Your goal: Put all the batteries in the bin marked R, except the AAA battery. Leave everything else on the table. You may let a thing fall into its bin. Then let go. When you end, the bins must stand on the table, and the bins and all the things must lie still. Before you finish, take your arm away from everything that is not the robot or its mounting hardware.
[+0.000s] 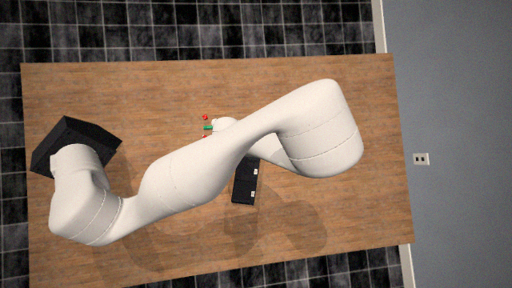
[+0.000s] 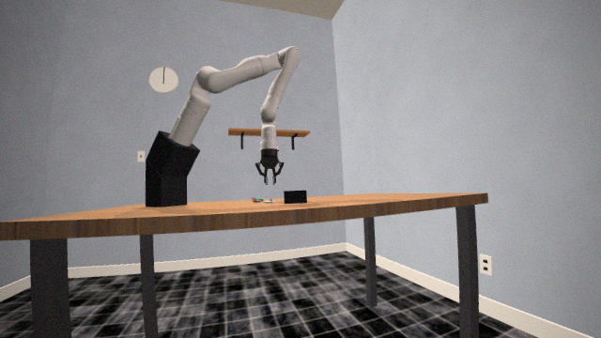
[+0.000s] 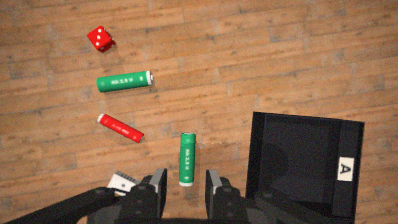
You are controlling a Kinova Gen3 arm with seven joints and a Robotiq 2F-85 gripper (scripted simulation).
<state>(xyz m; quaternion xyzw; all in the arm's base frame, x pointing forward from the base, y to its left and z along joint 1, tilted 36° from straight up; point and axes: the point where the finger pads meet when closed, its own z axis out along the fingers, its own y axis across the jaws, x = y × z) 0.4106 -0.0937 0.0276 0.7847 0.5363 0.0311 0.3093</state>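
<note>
My gripper is now 120 mm to the left of the black bin, 70 mm above it and 50 mm short of it. Also, from my hand: tiny white thing 90 mm below, 60 mm behind; then red battery 90 mm below, 50 mm to the left, 40 mm behind; then flat white item 90 mm to the right, 90 mm below, 50 mm behind.
</note>
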